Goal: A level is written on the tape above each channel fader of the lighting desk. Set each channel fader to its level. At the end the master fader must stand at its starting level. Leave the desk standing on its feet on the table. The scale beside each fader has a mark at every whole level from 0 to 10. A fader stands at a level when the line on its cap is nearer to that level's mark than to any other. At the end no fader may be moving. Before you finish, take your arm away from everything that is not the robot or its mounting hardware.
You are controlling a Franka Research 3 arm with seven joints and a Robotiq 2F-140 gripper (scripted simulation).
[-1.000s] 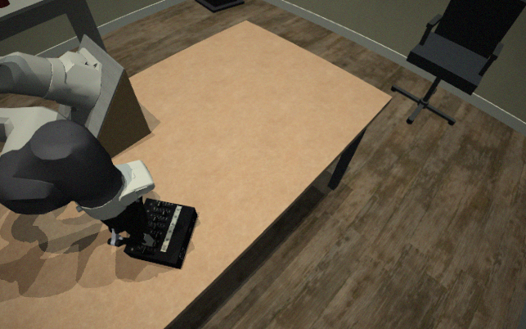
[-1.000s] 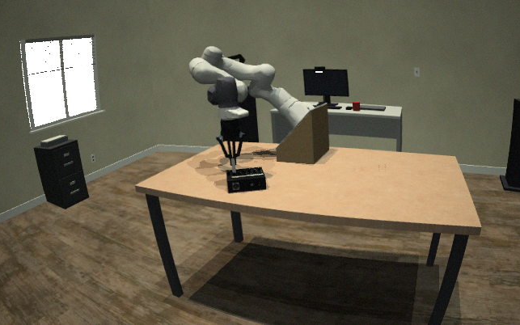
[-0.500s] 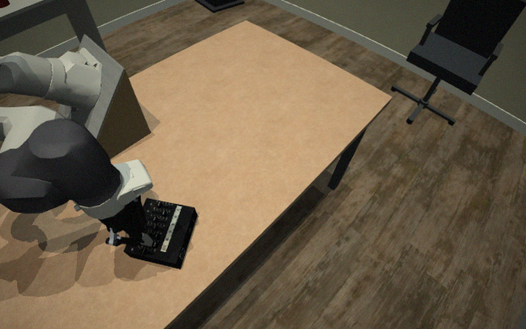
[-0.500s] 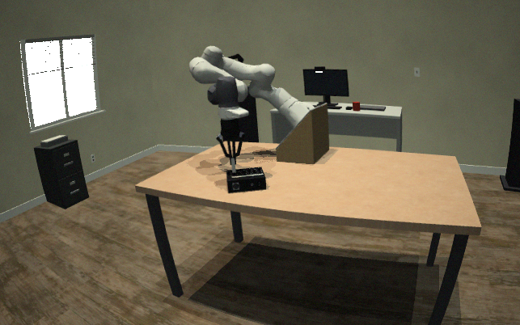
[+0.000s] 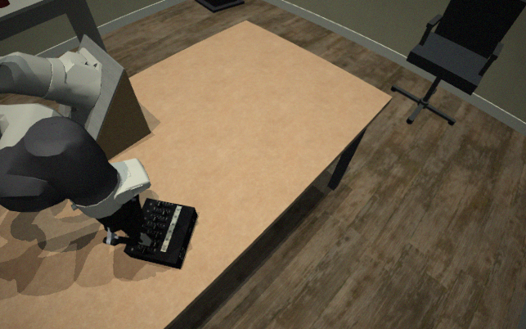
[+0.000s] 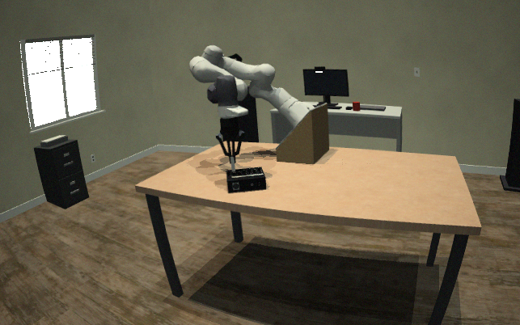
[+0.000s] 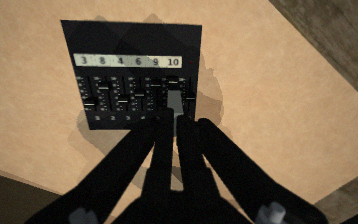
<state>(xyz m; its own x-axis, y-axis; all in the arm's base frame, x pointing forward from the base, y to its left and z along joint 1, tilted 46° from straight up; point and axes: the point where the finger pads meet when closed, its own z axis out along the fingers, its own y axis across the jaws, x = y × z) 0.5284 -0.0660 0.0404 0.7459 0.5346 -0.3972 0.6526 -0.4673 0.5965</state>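
My hand is 20 mm short of the master fader, 20 mm to the left of it and 40 mm above it.
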